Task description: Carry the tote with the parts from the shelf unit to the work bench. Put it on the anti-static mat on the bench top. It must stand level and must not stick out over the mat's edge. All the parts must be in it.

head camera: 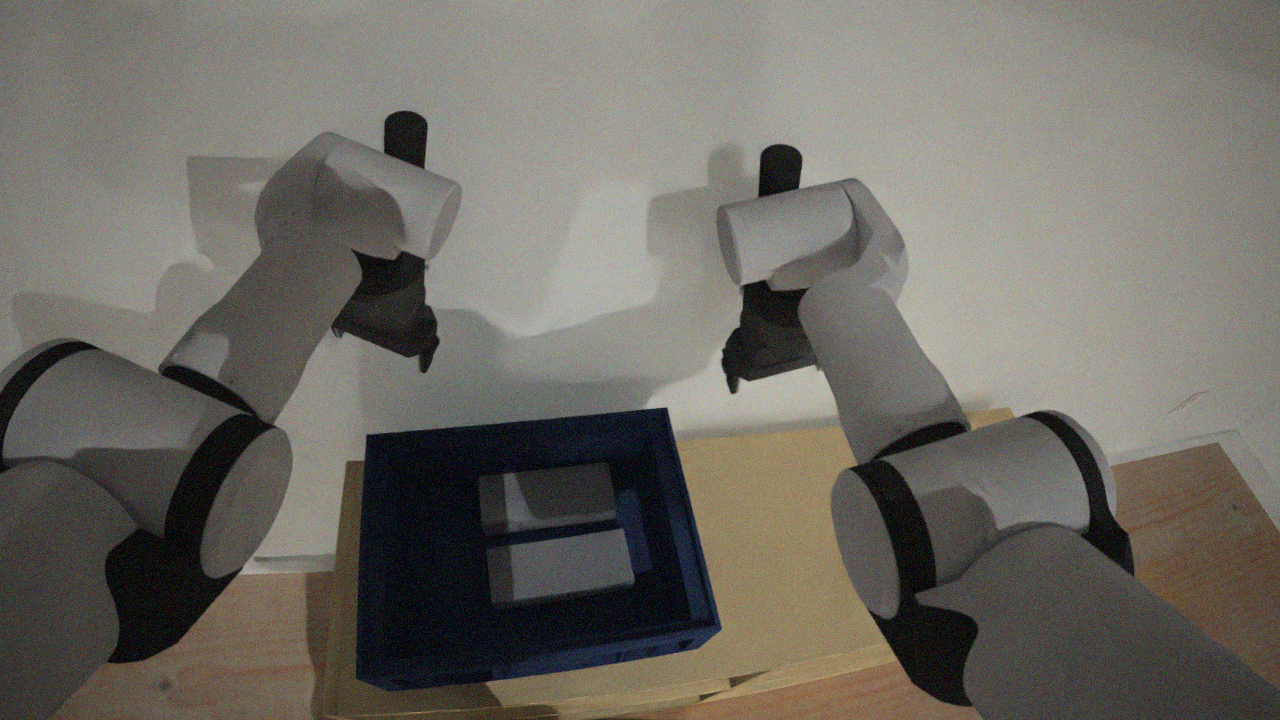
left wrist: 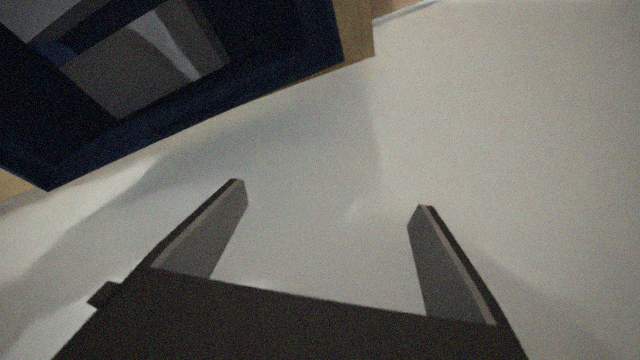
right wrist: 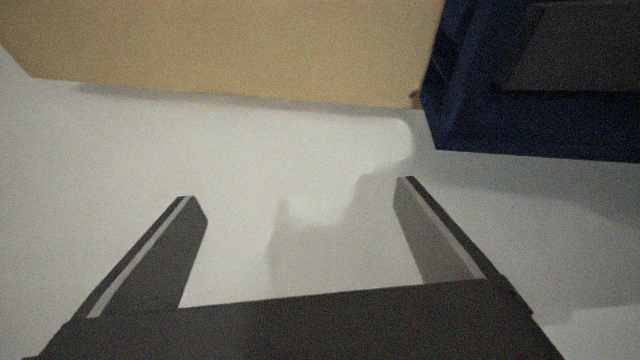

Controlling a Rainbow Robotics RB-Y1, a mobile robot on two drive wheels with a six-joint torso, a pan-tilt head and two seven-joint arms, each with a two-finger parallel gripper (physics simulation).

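Note:
The dark blue tote sits on the left part of the beige shelf unit's top. Two grey blocks lie inside it, a far block and a near block; a lighter blue patch beside them is unclear. My left gripper is open and empty, beyond the tote's far left rim in the head view. My right gripper is open and empty, beyond the far right corner. Neither touches the tote. The work bench and mat do not show.
A pale wall stands behind the shelf unit and both grippers. Wooden floor shows at both sides of the shelf unit. My forearms reach in from both sides of the head view, and the right one covers part of the shelf top.

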